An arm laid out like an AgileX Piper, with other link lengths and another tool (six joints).
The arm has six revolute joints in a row. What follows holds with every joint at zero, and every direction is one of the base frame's.
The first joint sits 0.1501 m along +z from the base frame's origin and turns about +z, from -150 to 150 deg.
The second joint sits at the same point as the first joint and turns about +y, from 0 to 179.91 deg.
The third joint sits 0.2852 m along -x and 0.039 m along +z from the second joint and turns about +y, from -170 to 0 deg.
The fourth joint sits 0.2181 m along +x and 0.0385 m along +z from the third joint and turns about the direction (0.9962, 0, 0.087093), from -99.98 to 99.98 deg.
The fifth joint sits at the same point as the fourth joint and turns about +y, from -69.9 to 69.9 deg.
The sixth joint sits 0.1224 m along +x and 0.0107 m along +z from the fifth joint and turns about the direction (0.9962, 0, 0.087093), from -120 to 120 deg.
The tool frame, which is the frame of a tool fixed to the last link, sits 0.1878 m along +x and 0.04 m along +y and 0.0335 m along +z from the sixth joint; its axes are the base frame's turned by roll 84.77, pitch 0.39 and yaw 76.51 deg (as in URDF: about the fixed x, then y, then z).
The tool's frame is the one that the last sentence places.
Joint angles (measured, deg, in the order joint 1, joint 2, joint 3, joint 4, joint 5, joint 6), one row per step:
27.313, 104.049, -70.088, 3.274, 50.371, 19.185
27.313, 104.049, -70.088, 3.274, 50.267, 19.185
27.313, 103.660, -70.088, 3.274, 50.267, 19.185
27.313, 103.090, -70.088, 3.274, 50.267, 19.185
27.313, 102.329, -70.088, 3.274, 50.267, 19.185
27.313, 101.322, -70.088, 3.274, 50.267, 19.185
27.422, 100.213, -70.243, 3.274, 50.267, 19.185
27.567, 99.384, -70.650, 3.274, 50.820, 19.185
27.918, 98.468, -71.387, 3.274, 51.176, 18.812
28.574, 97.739, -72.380, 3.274, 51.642, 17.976
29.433, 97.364, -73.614, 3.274, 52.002, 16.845
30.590, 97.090, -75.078, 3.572, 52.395, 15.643
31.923, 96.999, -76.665, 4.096, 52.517, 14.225
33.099, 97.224, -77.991, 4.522, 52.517, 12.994
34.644, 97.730, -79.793, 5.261, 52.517, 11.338
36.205, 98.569, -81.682, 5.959, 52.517, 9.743
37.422, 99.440, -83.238, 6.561, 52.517, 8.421
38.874, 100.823, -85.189, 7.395, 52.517, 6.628
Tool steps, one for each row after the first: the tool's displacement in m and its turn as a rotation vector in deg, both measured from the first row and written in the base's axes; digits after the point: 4 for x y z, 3 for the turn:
0.0005, 0.0002, 0.0002, 0.045, -0.094, -0.005
0.0012, 0.0006, 0.0029, 0.224, -0.439, -0.005
0.0023, 0.0011, 0.0068, 0.485, -0.946, -0.005
0.0036, 0.0018, 0.0121, 0.834, -1.622, -0.005
0.0053, 0.0027, 0.0192, 1.296, -2.516, -0.005
0.0075, 0.0047, 0.0279, 1.880, -3.638, 0.104
0.0078, 0.0062, 0.0350, 2.212, -4.236, 0.277
0.0097, 0.0103, 0.0450, 2.763, -5.431, 1.008
0.0105, 0.0167, 0.0549, 3.223, -6.652, 2.496
0.0112, 0.0250, 0.0640, 3.628, -7.913, 4.461
0.0105, 0.0367, 0.0741, 4.330, -9.141, 6.674
0.0095, 0.0510, 0.0846, 5.286, -10.497, 9.170
0.0080, 0.0635, 0.0914, 5.984, -11.469, 11.361
0.0051, 0.0805, 0.0994, 6.984, -12.548, 14.212
0.0017, 0.0976, 0.1055, 7.864, -13.420, 17.037
-0.0013, 0.1113, 0.1091, 8.527, -13.977, 19.295
-0.0058, 0.1282, 0.1112, 9.259, -14.427, 22.154

